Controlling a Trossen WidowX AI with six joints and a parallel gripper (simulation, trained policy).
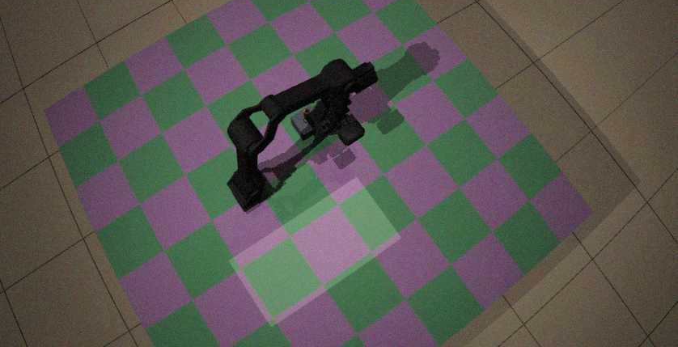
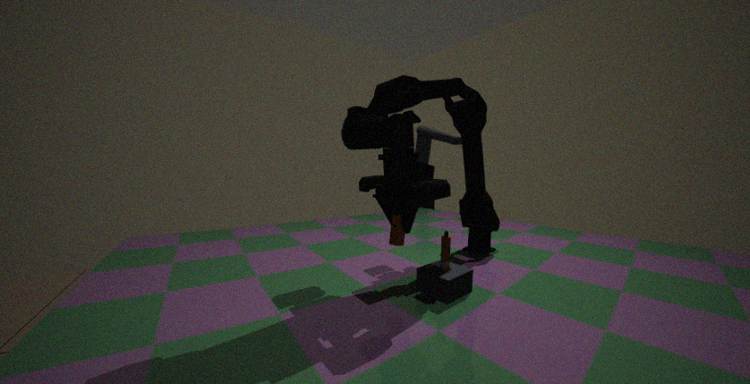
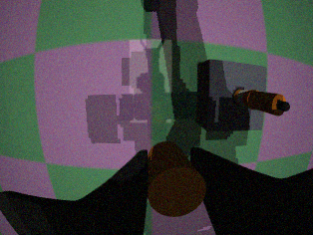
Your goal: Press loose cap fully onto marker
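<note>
Right now the orange marker is 80 mm to the left of my gripper tip, 30 mm behind it and 20 mm below it. Round my gripper tip: dark grey holder block: 80 mm to the left, 80 mm below, 30 mm behind; then orange cap: 10 mm ahead.
</note>
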